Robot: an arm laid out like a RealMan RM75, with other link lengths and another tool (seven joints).
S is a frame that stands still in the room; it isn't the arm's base.
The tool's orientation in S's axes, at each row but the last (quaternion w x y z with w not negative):
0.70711, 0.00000, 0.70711, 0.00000
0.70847, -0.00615, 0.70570, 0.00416
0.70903, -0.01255, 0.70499, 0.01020
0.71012, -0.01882, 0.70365, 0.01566
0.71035, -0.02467, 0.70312, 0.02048
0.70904, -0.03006, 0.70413, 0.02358
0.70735, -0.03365, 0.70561, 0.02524
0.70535, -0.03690, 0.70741, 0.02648
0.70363, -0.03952, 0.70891, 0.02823
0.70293, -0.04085, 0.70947, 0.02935
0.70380, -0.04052, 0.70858, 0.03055
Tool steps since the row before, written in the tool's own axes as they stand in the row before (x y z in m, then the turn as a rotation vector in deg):
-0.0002, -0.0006, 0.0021, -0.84, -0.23, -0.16
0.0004, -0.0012, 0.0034, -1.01, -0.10, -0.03
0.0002, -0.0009, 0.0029, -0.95, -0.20, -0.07
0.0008, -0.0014, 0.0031, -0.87, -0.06, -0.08
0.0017, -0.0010, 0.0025, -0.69, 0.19, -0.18
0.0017, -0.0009, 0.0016, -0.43, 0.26, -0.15
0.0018, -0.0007, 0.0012, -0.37, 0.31, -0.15
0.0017, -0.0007, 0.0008, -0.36, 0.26, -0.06
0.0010, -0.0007, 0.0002, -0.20, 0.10, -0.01
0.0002, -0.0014, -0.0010, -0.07, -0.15, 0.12
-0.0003, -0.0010, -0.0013, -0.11, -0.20, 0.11
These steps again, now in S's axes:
0.0021, -0.0006, 0.0002, -0.16, -0.23, 0.84
0.0034, -0.0012, -0.0004, -0.03, -0.10, 1.01
0.0029, -0.0008, -0.0002, -0.07, -0.20, 0.95
0.0032, -0.0013, -0.0008, -0.09, -0.06, 0.87
0.0026, -0.0008, -0.0017, -0.20, 0.18, 0.69
0.0017, -0.0008, -0.0017, -0.17, 0.25, 0.43
0.0013, -0.0006, -0.0018, -0.18, 0.30, 0.37
0.0009, -0.0007, -0.0017, -0.08, 0.26, 0.36
0.0003, -0.0007, -0.0010, -0.02, 0.10, 0.20
-0.0009, -0.0015, -0.0002, 0.13, -0.14, 0.07
-0.0012, -0.0011, 0.0003, 0.13, -0.19, 0.11

